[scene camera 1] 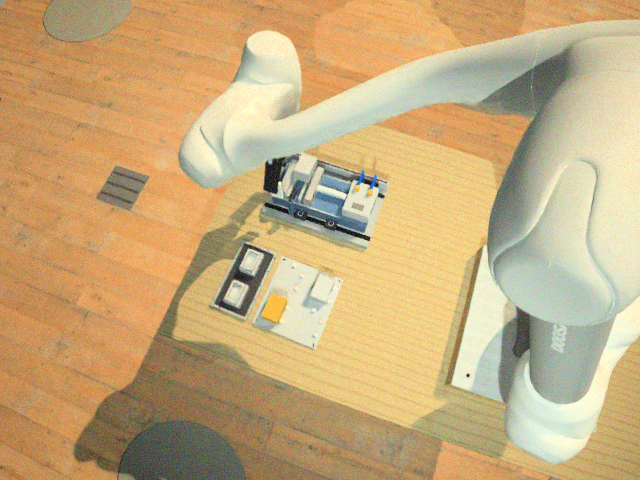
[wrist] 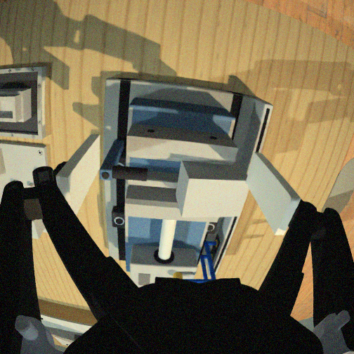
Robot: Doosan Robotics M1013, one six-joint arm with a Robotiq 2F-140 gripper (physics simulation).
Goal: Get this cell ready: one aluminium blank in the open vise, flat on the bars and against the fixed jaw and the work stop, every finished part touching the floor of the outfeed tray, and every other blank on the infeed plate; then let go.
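Places are measured from the arm's base along level axes (x ahead, y left, z up), in millimetres.
Pixels of known places: gripper, fingertip midpoint: [scene camera 1: 287,173].
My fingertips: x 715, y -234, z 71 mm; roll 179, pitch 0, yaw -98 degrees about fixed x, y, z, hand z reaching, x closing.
Behind a point stands the place of what it marks.
The vise [scene camera 1: 330,204] @[x 594, y -198, z 17 mm] [wrist: 167,107] is open. A light grey aluminium blank [scene camera 1: 305,167] @[x 674, y -258, z 76 mm] [wrist: 214,192] is at its jaws, on the side away from the work stop [wrist: 130,173], with a gap between them. It overlaps the moving jaw [wrist: 150,201] in the wrist view; whether it lies flat on the bars is hidden. My gripper [wrist: 177,159] is open and empty above the vise, pads on either side of it. Two pocketed finished parts [scene camera 1: 251,261] @[x 760, y -13, z -16 mm] [scene camera 1: 236,292] @[x 775, y 74, z -16 mm] are in the dark outfeed tray [scene camera 1: 244,277] @[x 771, y 27, z -37 mm] [wrist: 41,100]. Another grey blank [scene camera 1: 324,287] @[x 563, y 19, z 1 mm] is on the infeed plate [scene camera 1: 297,330] @[x 606, y 130, z -34 mm] [wrist: 25,162].
A yellow block [scene camera 1: 274,308] @[x 670, y 96, z 2 mm] also lies on the infeed plate, among small white pins. Blue handles [scene camera 1: 361,178] @[x 529, y -263, z 67 mm] [wrist: 208,260] with yellow fittings rise at the vise's screw end. The arm's white base plate [scene camera 1: 478,335] @[x 179, y 59, z 8 mm] is at the right of the table in the scene view.
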